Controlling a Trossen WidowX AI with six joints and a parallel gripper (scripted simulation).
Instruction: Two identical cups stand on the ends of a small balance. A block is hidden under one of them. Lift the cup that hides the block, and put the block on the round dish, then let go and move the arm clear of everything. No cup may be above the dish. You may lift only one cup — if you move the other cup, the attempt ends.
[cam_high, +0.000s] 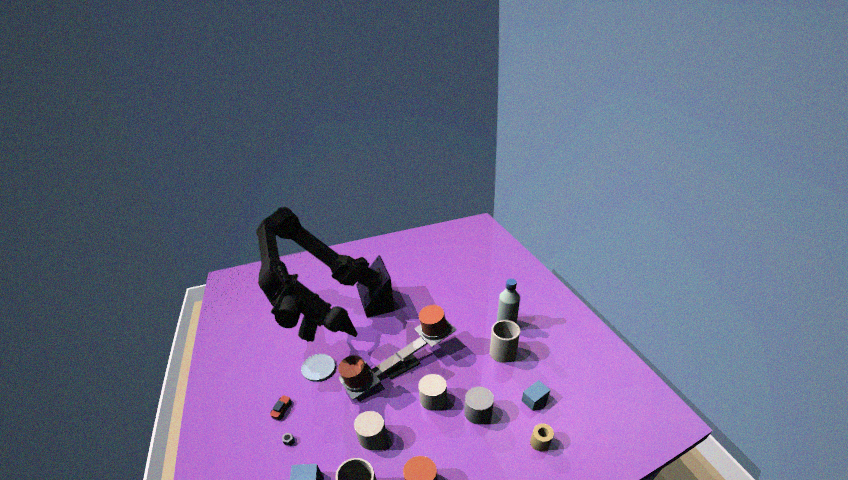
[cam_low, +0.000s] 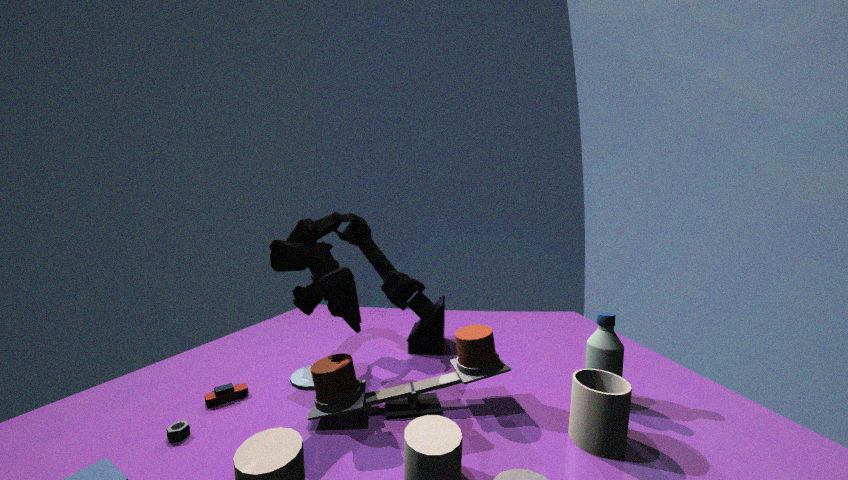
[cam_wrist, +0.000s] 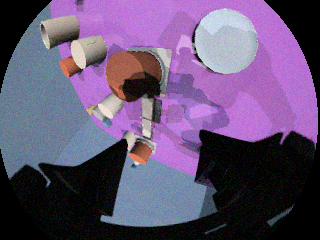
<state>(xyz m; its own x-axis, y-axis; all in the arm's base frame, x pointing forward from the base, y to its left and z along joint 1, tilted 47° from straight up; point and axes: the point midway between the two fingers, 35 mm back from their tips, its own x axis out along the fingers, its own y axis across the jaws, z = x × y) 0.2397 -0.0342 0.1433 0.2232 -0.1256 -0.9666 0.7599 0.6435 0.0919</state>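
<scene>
The teal block lies 9 cm below my gripper tip and 8 cm ahead of it. Round my gripper tip: nut (22 cm ahead, 20 cm to the right, 12 cm below); pale round dish (12 cm below, 11 cm to the right, 1 cm behind); toy car (22 cm to the right, 11 cm below, 11 cm ahead).
</scene>
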